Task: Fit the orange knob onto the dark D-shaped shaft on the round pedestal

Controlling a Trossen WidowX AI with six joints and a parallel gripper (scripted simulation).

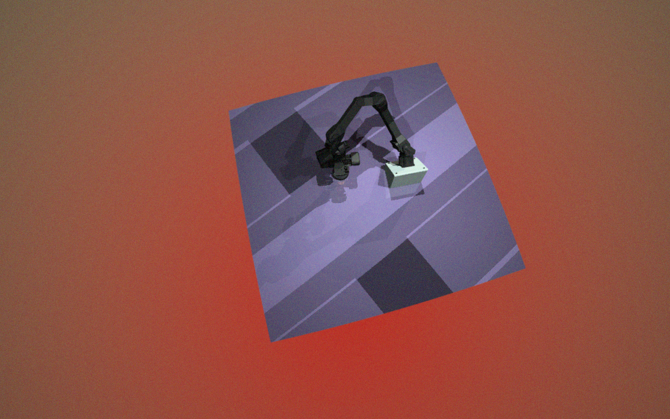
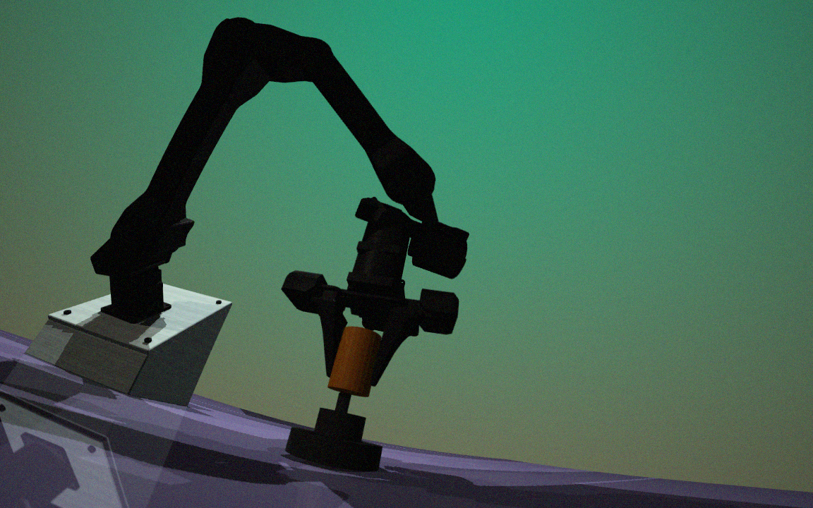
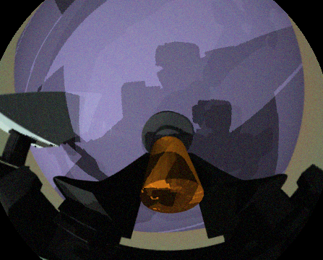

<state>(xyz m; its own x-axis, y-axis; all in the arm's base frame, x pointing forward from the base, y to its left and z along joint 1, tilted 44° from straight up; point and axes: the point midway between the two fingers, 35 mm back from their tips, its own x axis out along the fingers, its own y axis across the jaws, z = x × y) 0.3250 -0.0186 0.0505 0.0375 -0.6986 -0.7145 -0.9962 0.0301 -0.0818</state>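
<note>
Now: gripper tip 2 cm below the orange knob. Round my gripper tip: dark round pedestal 4 cm below.
</note>
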